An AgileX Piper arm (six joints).
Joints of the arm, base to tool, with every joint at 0 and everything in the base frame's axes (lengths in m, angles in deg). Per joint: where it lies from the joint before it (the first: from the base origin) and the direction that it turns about. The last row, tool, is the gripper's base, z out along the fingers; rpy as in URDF.
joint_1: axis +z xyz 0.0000 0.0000 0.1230
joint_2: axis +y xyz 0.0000 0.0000 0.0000
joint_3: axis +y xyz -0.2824 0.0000 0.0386
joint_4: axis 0.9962 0 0.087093 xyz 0.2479 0.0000 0.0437
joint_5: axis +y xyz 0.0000 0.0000 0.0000
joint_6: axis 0.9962 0 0.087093 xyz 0.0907 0.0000 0.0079
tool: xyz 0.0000 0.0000 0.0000 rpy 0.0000 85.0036 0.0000
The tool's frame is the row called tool.
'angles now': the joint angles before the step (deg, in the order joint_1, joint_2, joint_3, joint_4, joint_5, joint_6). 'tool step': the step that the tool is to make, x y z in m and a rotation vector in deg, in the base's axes. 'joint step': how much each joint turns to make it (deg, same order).
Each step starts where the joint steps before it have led.
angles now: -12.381, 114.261, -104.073, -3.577, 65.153, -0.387
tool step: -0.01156, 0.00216, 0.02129, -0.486, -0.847, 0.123
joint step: 0.000, -3.000, 0.001, -0.196, 2.056, -0.258
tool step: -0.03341, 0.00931, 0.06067, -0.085, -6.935, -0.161
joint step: 0.000, -8.775, 0.001, 1.353, 1.990, 0.115
